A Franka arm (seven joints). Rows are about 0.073 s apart.
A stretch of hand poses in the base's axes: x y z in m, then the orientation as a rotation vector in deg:
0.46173, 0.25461, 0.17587, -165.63, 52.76, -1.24
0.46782, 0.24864, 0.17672, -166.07, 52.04, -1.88
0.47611, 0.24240, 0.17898, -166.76, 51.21, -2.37
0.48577, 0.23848, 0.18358, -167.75, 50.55, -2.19
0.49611, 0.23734, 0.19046, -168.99, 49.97, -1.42
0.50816, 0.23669, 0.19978, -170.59, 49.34, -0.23
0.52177, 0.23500, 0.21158, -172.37, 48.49, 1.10
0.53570, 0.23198, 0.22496, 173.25, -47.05, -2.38
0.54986, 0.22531, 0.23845, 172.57, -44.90, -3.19
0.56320, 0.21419, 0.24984, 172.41, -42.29, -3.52
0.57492, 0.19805, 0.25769, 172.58, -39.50, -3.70
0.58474, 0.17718, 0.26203, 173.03, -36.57, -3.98
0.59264, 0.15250, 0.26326, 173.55, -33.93, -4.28
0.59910, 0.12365, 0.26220, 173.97, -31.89, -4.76
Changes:
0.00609, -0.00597, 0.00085, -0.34, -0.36, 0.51
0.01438, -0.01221, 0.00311, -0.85, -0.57, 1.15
0.02404, -0.01613, 0.00771, -1.54, -0.25, 1.75
0.03438, -0.01727, 0.01459, -2.37, 0.51, 2.36
0.04643, -0.01792, 0.02391, -3.44, 1.62, 3.08
0.06004, -0.01961, 0.03571, -4.61, 2.84, 3.95
0.07397, -0.02263, 0.04909, -5.71, 3.99, 5.02
0.08813, -0.02930, 0.06258, -6.72, 4.80, 6.26
0.10147, -0.04042, 0.07397, -7.44, 5.17, 7.87
0.11319, -0.05656, 0.08182, -7.89, 5.34, 9.65
0.12301, -0.07743, 0.08616, -8.05, 5.48, 11.58
0.13091, -0.10211, 0.08739, -8.04, 5.58, 13.33
0.13737, -0.13096, 0.08633, -7.93, 5.80, 14.69

